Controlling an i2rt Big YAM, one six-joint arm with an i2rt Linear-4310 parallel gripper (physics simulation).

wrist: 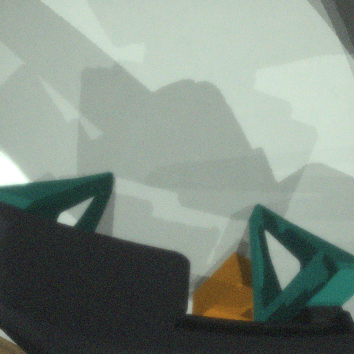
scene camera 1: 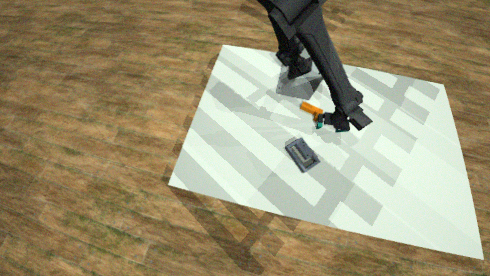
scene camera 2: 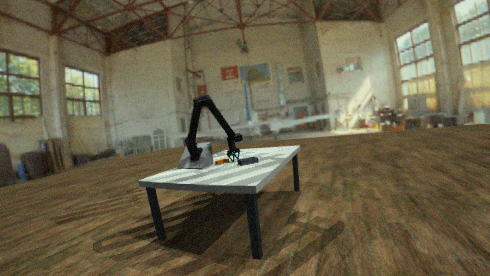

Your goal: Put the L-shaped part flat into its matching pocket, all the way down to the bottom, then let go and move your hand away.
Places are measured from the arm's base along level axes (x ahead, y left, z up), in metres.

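Where they show: gripper, between the fingertips: (wrist: 183, 196) (scene camera 1: 326, 129) (scene camera 2: 235, 160); arm's base, origin of its link: (scene camera 1: 300, 69) (scene camera 2: 196, 154).
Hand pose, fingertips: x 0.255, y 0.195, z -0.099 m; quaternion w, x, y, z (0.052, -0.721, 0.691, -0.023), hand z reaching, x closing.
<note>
Things, the pixels of their top centre, and the offset from my fingertips.
- orange L-shaped part, centre of its top: (wrist: 268, 324) (scene camera 1: 311, 110) (scene camera 2: 221, 159) dx -0.078, dy -0.094, dz +0.028 m
- grey-blue block with the L-shaped pocket, centre of its top: (scene camera 1: 303, 154) (scene camera 2: 247, 158) dx +0.164, dy -0.110, dz +0.034 m
The orange L-shaped part (scene camera 1: 311, 108) (scene camera 2: 220, 162) (wrist: 222, 295) lies on the table, outside the pocket. In the wrist view its end shows beside the right finger, and the rest is hidden by the gripper body. The grey-blue block with the L-shaped pocket (scene camera 1: 294, 143) (scene camera 2: 248, 161) lies apart from it, and its pocket holds no part. My gripper (scene camera 1: 330, 127) (scene camera 2: 233, 157) (wrist: 183, 196) is open with nothing between its teal fingers. It is low over the table beside the orange part, on the side away from the arm's base. The exact fingertip height is unclear.
The grey base plate (scene camera 1: 287, 89) (scene camera 2: 189, 164) of the arm stands at one edge of the white table (scene camera 1: 425, 165) (scene camera 2: 200, 186). The black arm (scene camera 1: 325, 60) (scene camera 2: 219, 119) reaches from it over the table. A dark shape shows in the wrist view's upper right corner.
</note>
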